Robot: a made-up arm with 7 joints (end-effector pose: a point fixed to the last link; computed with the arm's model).
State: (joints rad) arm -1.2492 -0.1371 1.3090 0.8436 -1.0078 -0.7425 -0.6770
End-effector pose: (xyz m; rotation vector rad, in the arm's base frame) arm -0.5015 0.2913 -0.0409 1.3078 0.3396 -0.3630
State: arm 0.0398 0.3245 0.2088 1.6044 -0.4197 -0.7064 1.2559
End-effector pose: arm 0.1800 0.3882 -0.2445 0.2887 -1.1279 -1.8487
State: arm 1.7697 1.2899 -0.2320 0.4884 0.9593 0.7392 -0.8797
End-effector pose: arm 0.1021 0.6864 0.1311 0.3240 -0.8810 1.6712
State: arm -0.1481 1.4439 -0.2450 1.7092 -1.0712 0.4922 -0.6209
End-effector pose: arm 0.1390 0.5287 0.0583 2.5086 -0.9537 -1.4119
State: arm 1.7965 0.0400 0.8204 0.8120 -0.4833 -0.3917 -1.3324
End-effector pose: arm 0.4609 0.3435 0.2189 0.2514 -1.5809 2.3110
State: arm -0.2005 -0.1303 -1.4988 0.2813 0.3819 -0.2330 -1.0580
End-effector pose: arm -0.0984 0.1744 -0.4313 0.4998 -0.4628 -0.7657
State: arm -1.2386 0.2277 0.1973 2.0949 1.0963 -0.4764 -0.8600
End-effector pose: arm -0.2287 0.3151 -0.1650 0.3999 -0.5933 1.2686
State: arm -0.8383 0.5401 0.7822 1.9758 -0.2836 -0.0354 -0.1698
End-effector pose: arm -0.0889 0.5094 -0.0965 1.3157 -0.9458 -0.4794
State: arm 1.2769 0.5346 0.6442 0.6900 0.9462 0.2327 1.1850
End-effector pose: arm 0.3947 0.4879 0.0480 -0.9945 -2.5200 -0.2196
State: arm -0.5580 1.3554 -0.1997 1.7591 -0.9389 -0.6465 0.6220
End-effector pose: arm 0.1161 0.5287 -0.0668 0.3006 -0.0714 -2.7634
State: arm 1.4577 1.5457 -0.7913 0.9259 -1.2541 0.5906 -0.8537
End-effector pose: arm 0.0461 0.6303 0.2046 -2.9463 -0.2664 -0.0170
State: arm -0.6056 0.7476 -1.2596 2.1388 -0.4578 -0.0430 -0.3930
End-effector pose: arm -0.1047 0.2929 -0.2020 -0.4170 -1.1193 -1.1341
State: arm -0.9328 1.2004 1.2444 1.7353 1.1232 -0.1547 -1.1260
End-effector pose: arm 0.0346 0.6120 0.0640 1.0319 -1.5765 1.0771
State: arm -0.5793 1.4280 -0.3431 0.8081 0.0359 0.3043 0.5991
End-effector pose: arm 0.0046 0.6971 -0.0090 0.5744 0.8184 -0.8284
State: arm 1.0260 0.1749 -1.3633 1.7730 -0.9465 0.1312 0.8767
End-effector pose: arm 0.3449 0.1145 -0.0355 1.1510 -1.1921 -2.5584
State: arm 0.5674 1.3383 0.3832 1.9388 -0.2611 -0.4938 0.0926
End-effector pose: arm 0.1031 0.5259 0.2188 2.0916 -1.9701 -1.2158
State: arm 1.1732 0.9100 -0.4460 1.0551 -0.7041 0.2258 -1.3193
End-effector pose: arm 0.2707 0.5562 0.1123 2.6205 -1.5737 0.6836
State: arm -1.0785 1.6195 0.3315 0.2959 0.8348 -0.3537 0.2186
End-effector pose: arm 0.0142 0.7411 0.1126 1.1904 -0.1936 -0.3739
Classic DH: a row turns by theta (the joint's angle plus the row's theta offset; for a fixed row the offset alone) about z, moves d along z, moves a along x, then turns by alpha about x. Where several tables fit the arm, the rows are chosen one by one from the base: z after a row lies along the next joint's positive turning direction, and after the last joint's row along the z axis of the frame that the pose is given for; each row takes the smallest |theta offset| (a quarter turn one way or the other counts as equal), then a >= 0, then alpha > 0; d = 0 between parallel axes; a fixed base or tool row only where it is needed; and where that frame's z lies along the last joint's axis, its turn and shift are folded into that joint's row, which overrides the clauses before.
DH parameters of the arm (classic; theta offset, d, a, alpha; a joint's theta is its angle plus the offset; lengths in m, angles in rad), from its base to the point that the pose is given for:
base (fixed): 0 0.0976 -0.0153 1.5708
joint 1: -1.5708 -0.2001 0.0084 -1.5708
joint 2: 1.5708 -0.0038 0.0162 -1.5708
joint 3: 1.5708 -0.338 0.0091 -1.5708
joint 4: 0 -0.0149 0.0194 1.5708
joint 5: 0 -0.1785 0.0036 1.5708
joint 6: 1.5708 0.0062 0.0157 1.5708
joint 7: 1.5666 0.0269 0.008 1.8331
tool (fixed): -1.6926 -0.0252 0 0

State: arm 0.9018 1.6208 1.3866 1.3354 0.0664 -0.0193 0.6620
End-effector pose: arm -0.1537 0.6270 0.2269 1.9985 -2.0763 0.3935
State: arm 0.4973 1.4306 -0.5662 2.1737 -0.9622 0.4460 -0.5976
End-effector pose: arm 0.1340 0.4554 0.1192 -2.3937 1.7174 0.9658
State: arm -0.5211 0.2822 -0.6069 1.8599 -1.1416 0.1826 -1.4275
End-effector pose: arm -0.0406 0.2687 -0.2334 1.3833 -1.7976 -0.1480
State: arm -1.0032 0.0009 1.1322 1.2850 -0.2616 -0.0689 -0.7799
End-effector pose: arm -0.3821 0.3721 -0.1493 1.7677 0.1935 0.4248
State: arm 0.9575 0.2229 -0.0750 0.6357 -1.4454 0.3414 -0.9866
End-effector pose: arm 0.4010 0.3605 -0.0844 2.3364 -1.1069 -0.1750
